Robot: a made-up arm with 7 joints. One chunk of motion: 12 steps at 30 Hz.
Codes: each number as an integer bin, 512 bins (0 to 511) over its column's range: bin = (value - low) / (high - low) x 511, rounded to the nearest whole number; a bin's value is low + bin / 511 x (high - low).
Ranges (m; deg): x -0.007..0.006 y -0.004..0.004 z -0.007..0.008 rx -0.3..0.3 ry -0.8..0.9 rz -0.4..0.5
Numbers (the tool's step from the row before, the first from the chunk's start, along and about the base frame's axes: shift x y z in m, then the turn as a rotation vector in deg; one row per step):
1: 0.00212 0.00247 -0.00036 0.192 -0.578 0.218
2: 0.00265 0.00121 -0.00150 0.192 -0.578 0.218
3: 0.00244 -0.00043 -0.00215 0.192 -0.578 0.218
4: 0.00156 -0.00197 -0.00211 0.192 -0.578 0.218
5: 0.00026 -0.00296 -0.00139 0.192 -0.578 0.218
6: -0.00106 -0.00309 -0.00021 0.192 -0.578 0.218
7: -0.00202 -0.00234 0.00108 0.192 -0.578 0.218
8: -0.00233 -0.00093 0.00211 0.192 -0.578 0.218
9: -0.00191 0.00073 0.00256 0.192 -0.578 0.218
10: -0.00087 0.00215 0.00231 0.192 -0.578 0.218
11: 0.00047 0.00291 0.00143 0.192 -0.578 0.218
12: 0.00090 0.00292 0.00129 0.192 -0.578 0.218
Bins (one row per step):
1: 358 413 226 419 67 351
2: 379 333 187 419 67 351
3: 371 228 165 419 67 351
4: 336 130 167 419 67 351
5: 285 66 191 419 67 351
6: 233 58 231 419 67 351
7: 196 106 275 419 67 351
8: 184 196 310 419 67 351
9: 200 302 326 419 67 351
10: 241 393 317 419 67 351
11: 294 441 287 419 67 351
12: 311 442 282 419 67 351

